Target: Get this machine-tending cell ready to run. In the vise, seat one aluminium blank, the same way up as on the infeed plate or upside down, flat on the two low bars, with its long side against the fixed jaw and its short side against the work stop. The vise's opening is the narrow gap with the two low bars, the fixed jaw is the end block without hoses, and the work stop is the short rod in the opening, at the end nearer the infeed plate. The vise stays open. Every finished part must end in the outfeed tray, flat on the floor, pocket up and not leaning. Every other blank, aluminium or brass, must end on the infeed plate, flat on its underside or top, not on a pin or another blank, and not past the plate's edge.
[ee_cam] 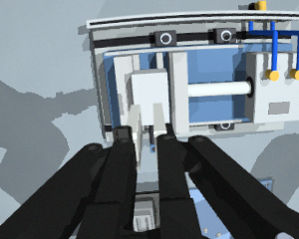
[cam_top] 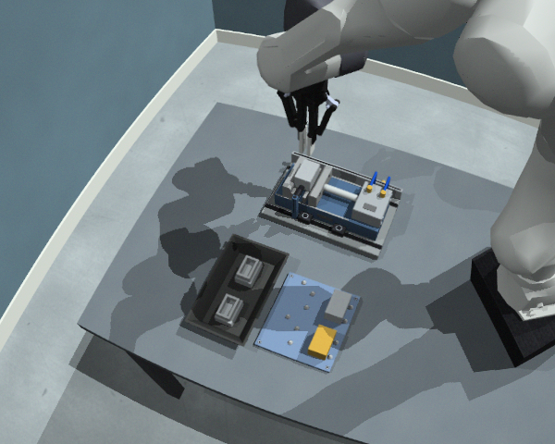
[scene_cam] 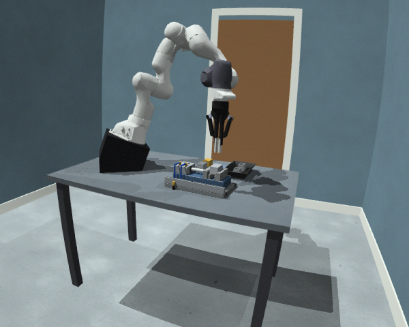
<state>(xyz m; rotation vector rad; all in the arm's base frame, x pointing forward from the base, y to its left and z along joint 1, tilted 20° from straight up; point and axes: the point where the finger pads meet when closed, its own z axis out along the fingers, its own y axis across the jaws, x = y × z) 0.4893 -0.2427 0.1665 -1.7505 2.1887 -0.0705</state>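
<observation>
My gripper is now 30 mm short of the fixed jaw and 140 mm above it. Round my hand: vise (70 mm behind, 20 mm to the left, 170 mm below); then vise hose block (160 mm behind, 40 mm to the left, 140 mm below); then moving jaw (40 mm behind, 10 mm to the left, 140 mm below).
</observation>
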